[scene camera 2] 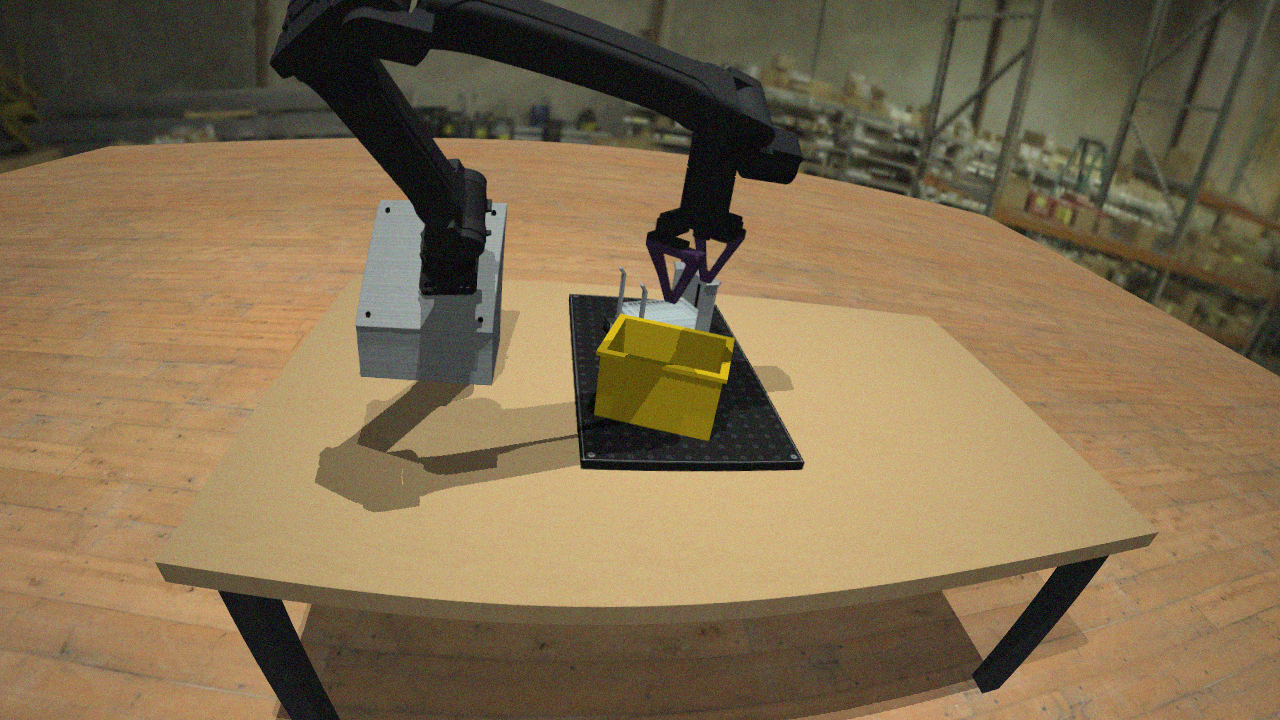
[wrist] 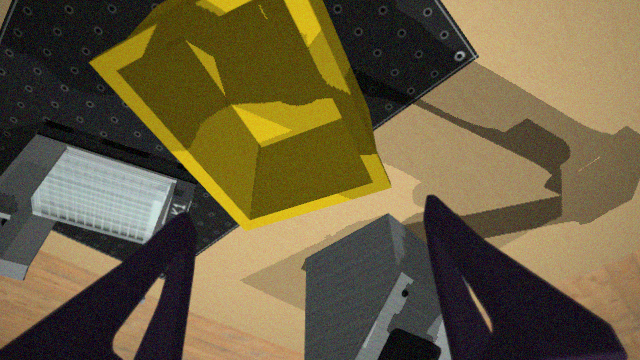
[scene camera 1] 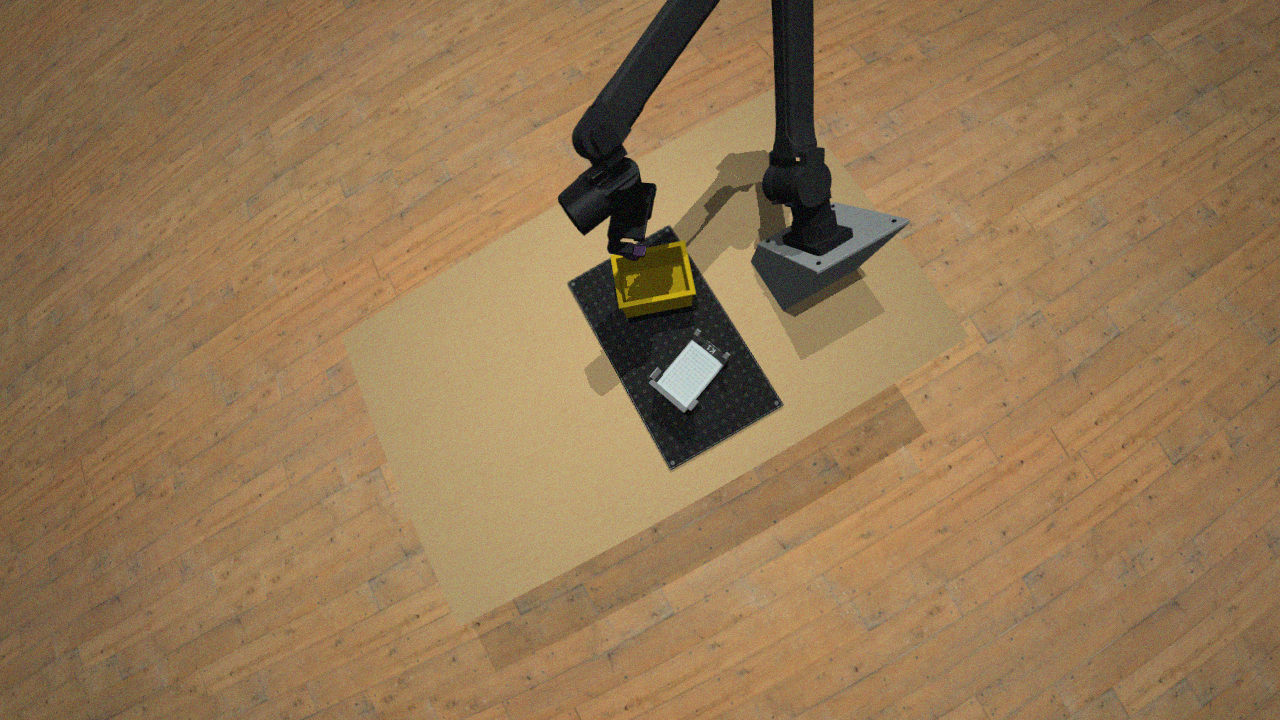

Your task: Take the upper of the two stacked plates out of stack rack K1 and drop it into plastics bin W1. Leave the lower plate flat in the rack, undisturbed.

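Places are measured from the arm's base along level axes (x left, y back, z up), in metres.
Pixels of known places: gripper, fingertip midpoint: (scene camera 2: pixel 688 291) (wrist: pixel 306 214) (scene camera 1: pixel 637 237); arm's base, origin of the base link: (scene camera 2: pixel 451 257) (scene camera 1: pixel 816 239).
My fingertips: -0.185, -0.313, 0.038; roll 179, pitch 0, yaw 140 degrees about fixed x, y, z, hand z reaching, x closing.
For each thing: its top centre in the pictures, then the offset to it from my fingertips, as dx, dy, dz. Level surfaces: height alone.
- flat pale stack, middle of its top: (wrist: pixel 94 208) (scene camera 2: pixel 664 309) (scene camera 1: pixel 689 373) +0.271, -0.045, -0.144
- grey rack K1, middle of its top: (wrist: pixel 71 267) (scene camera 2: pixel 666 273) (scene camera 1: pixel 692 366) +0.269, -0.038, -0.076
- yellow bin W1, middle of its top: (wrist: pixel 259 132) (scene camera 2: pixel 669 344) (scene camera 1: pixel 652 273) +0.046, -0.001, -0.096
- wooden table, its level: dz -0.209
Two light, ribbed plates appear as one flat pale stack (scene camera 1: pixel 691 369) (scene camera 2: pixel 662 312) (wrist: pixel 102 192) in the grey rack K1 (scene camera 1: pixel 671 395) (scene camera 2: pixel 706 308) (wrist: pixel 30 167); I cannot tell the seam between upper and lower. The rack's upright posts rise around them. The yellow bin W1 (scene camera 1: pixel 659 310) (scene camera 2: pixel 657 394) (wrist: pixel 200 171) stands upright beside the rack; its visible interior holds shadows and no plate. My gripper (scene camera 1: pixel 637 251) (scene camera 2: pixel 691 289) (wrist: pixel 306 214) is open and empty, fingers pointing down. It hangs above the bin's rim level, near the bin in scene camera 1, apart from the plates.
Bin and rack stand on a black perforated board (scene camera 1: pixel 671 438) (scene camera 2: pixel 760 445) (wrist: pixel 390 50) on the wooden table (scene camera 1: pixel 483 376) (scene camera 2: pixel 895 465) (wrist: pixel 550 65). The arm's grey wedge-shaped pedestal (scene camera 1: pixel 787 282) (scene camera 2: pixel 425 353) (wrist: pixel 340 290) stands beside the board. The arm's shadow crosses the table.
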